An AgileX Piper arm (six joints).
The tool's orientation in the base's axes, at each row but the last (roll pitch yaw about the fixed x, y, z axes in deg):
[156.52, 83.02, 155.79]
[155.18, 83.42, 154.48]
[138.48, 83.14, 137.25]
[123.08, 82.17, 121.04]
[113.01, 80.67, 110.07]
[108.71, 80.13, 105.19]
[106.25, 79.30, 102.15]
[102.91, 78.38, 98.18]
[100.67, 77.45, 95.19]
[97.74, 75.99, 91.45]
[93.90, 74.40, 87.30]
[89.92, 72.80, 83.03]
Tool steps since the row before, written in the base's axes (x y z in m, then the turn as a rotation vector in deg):
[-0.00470, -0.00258, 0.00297, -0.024, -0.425, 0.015]
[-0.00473, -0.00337, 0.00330, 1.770, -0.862, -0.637]
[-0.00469, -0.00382, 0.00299, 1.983, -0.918, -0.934]
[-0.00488, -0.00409, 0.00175, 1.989, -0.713, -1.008]
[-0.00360, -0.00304, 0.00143, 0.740, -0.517, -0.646]
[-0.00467, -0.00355, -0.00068, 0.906, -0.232, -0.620]
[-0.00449, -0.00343, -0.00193, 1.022, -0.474, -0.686]
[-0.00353, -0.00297, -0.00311, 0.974, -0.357, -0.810]
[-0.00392, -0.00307, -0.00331, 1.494, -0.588, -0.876]
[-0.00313, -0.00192, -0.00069, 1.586, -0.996, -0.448]
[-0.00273, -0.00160, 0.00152, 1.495, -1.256, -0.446]
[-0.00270, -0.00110, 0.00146, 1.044, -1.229, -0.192]
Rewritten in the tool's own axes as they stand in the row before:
[-0.00256, -0.00251, -0.00498, -0.033, -0.424, -0.021]
[-0.00296, -0.00328, -0.00501, 0.407, -0.866, 1.835]
[-0.00287, -0.00369, -0.00487, 0.679, -0.939, 2.075]
[-0.00187, -0.00405, -0.00487, 0.776, -0.744, 2.080]
[-0.00167, -0.00299, -0.00354, 0.518, -0.566, 0.803]
[0.00029, -0.00391, -0.00442, 0.532, -0.270, 0.950]
[0.00145, -0.00405, -0.00414, 0.548, -0.511, 1.086]
[0.00256, -0.00381, -0.00314, 0.694, -0.425, 1.034]
[0.00264, -0.00407, -0.00349, 0.698, -0.613, 1.575]
[0.00022, -0.00236, -0.00289, 0.184, -0.893, 1.696]
[-0.00193, -0.00143, -0.00256, 0.111, -1.152, 1.635]
[-0.00181, -0.00092, -0.00255, -0.140, -1.103, 1.184]

